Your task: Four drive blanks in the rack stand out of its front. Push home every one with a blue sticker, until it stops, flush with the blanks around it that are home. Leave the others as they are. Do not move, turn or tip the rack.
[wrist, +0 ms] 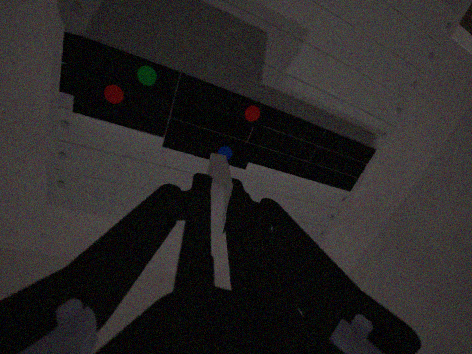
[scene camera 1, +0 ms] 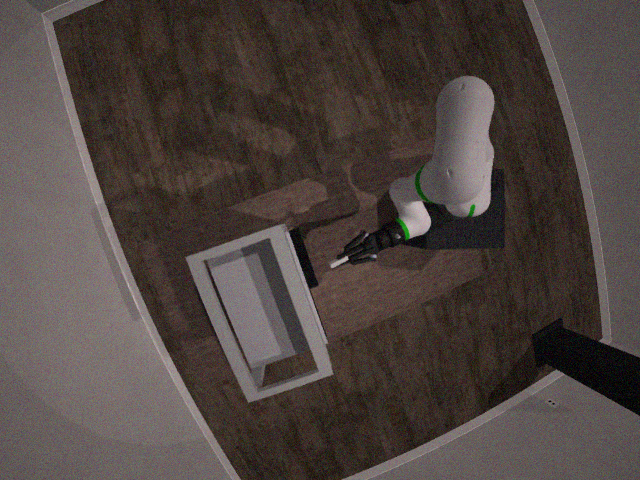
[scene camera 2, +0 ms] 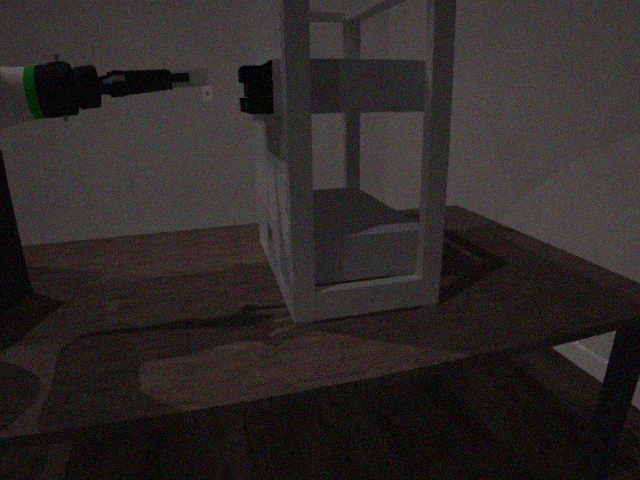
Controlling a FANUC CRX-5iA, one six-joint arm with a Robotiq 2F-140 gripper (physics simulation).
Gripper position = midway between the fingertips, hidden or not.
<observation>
In view: the gripper point(scene camera 2: 207, 76) and a rack point(scene camera 2: 310, 237).
The rack is seen too in scene camera 1 point(scene camera 1: 259, 278). The gripper also shows in the wrist view point(wrist: 215, 168) and in scene camera 1 point(scene camera 1: 329, 265).
</observation>
